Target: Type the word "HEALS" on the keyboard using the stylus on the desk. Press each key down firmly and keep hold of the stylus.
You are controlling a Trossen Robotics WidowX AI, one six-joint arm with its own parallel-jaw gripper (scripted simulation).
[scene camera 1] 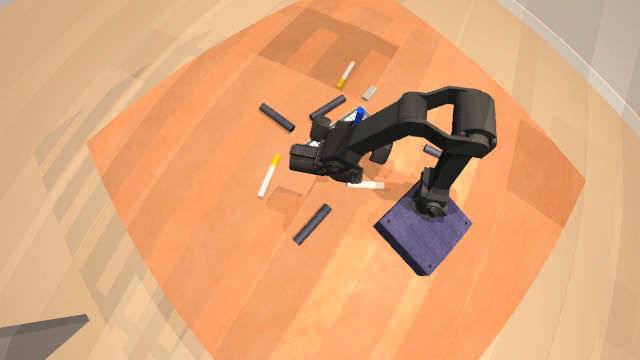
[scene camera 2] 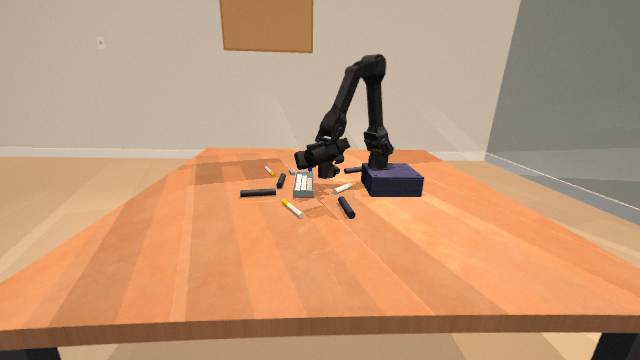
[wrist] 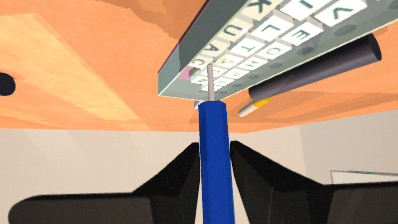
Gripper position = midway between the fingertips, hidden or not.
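There is my gripper point(scene camera 1: 357, 123), visible to me. I can see the gripper in the wrist view point(wrist: 214, 148) too.
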